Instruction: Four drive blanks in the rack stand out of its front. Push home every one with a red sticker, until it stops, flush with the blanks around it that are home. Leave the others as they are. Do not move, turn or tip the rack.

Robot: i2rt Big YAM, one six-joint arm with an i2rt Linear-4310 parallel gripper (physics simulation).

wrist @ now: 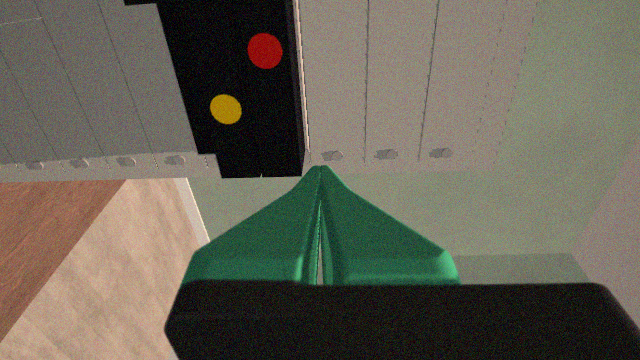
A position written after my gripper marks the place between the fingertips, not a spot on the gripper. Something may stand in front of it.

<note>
I see my gripper [320, 179] and a grey rack [97, 97].
</note>
